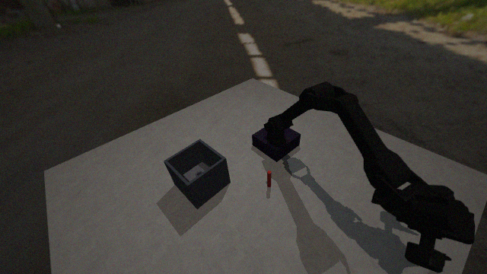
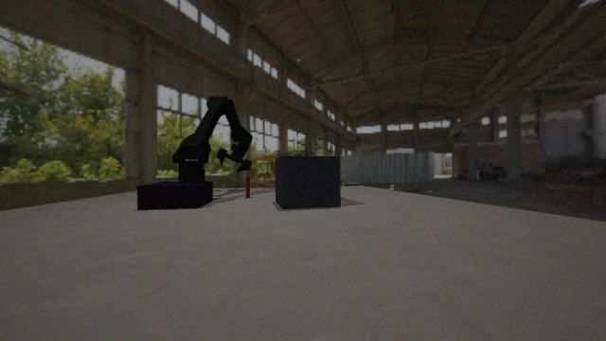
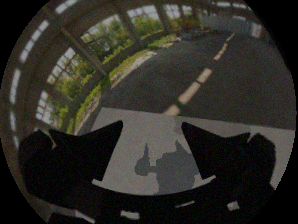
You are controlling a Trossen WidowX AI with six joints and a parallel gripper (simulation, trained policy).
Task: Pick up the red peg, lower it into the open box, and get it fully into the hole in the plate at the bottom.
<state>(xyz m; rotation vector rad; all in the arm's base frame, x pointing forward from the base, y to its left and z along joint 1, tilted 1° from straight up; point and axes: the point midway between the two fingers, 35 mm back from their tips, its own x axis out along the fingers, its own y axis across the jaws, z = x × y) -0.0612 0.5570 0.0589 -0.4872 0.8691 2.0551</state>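
Right now my gripper tip is 22 cm short of the red peg, 43 cm to the left of it and 8 cm above it. Round my gripper tip: plate 43 cm ahead, 59 cm to the right, 7 cm below.
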